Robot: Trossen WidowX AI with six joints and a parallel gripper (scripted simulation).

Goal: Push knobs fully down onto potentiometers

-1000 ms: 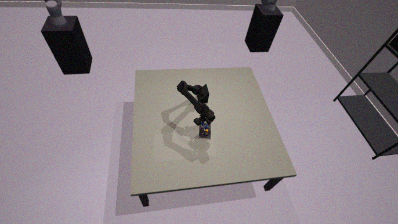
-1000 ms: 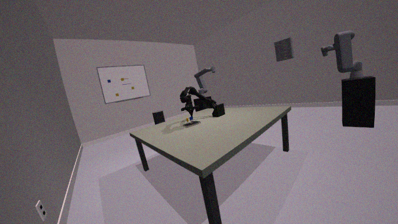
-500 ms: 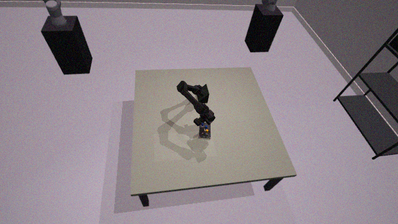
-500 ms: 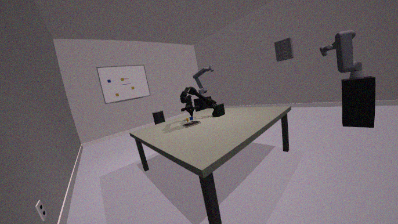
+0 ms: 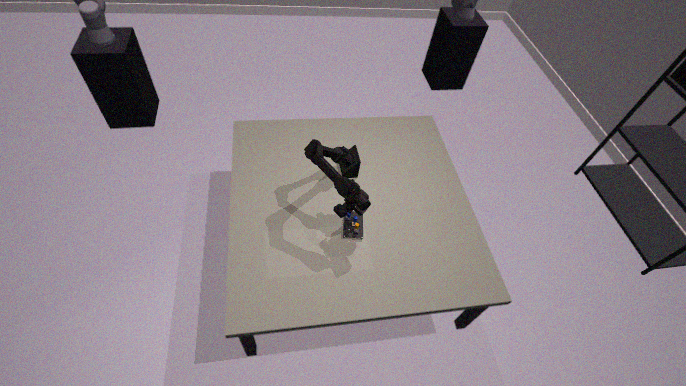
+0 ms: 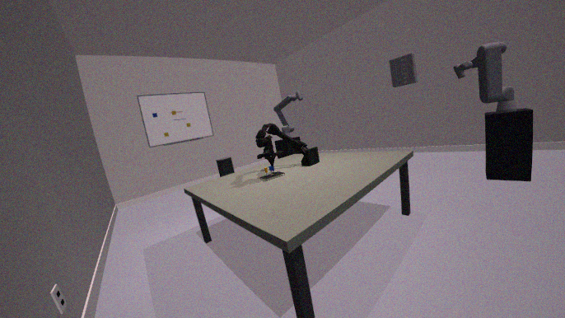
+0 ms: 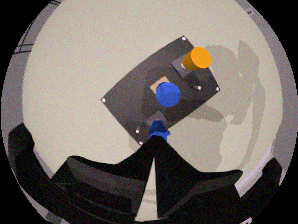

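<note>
The blue knob lies 1 cm below my gripper tip. Also, from my gripper tip: orange knob (8 cm ahead, 2 cm to the left, 1 cm below).
</note>
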